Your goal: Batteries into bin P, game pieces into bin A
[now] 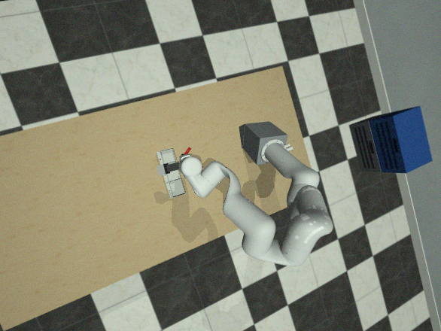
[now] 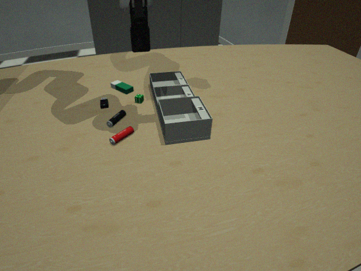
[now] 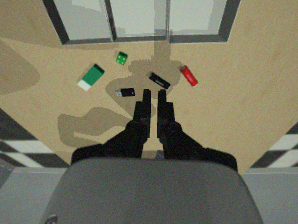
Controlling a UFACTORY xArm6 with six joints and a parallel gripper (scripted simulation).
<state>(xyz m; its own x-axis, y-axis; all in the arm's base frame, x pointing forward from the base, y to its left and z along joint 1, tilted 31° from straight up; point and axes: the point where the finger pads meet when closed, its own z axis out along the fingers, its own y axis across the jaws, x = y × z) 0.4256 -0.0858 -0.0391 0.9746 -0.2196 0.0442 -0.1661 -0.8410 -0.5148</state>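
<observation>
My gripper is now 70 mm short of the bin, 10 mm to the right of it and 140 mm above it. The rest, counted from my hand: black battery: 60 mm behind, 150 mm below; red battery: 60 mm behind, 60 mm to the right, 150 mm below; green die: 60 mm to the left, 150 mm below.
</observation>
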